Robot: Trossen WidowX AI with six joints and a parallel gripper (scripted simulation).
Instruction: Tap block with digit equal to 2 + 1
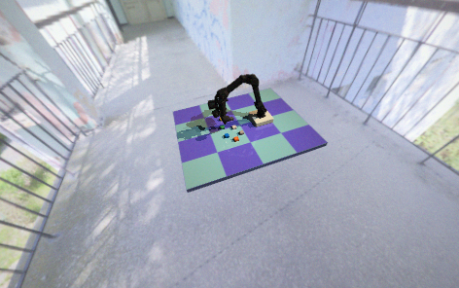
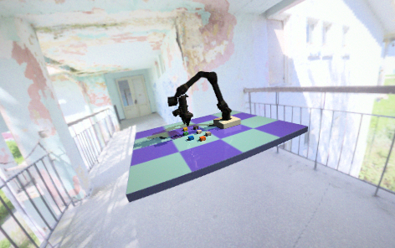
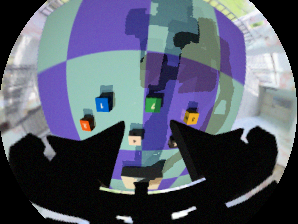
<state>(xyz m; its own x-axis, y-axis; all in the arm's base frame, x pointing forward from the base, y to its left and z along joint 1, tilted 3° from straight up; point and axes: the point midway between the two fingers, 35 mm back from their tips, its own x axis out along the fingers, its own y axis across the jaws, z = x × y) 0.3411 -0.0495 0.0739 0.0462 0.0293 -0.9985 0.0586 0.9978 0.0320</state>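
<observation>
Now: the blue block 20 mm ahead of my gripper tip, 100 mm to the left of it and 70 mm below it. Round my gripper tip: green block: 10 mm ahead, 20 mm to the right, 70 mm below; then red-orange block: 30 mm behind, 170 mm to the left, 70 mm below.
</observation>
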